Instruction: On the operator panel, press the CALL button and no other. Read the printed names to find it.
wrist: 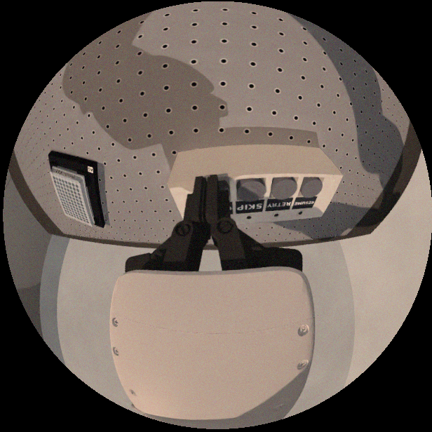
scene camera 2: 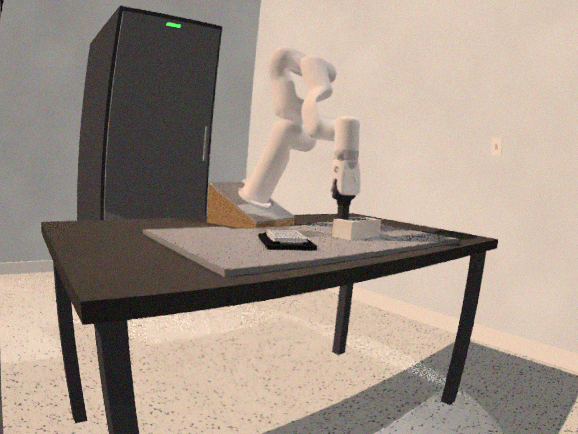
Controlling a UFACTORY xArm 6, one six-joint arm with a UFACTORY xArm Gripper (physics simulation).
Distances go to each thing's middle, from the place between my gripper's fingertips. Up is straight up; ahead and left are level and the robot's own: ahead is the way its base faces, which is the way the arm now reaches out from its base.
My hand is 5 cm to the right of the operator panel (scene camera 2: 350, 229), 3 cm above it and 2 cm short of it. Round my hand: well plate (wrist: 70, 187): 24 cm to the right, 4 cm below, 3 cm ahead.
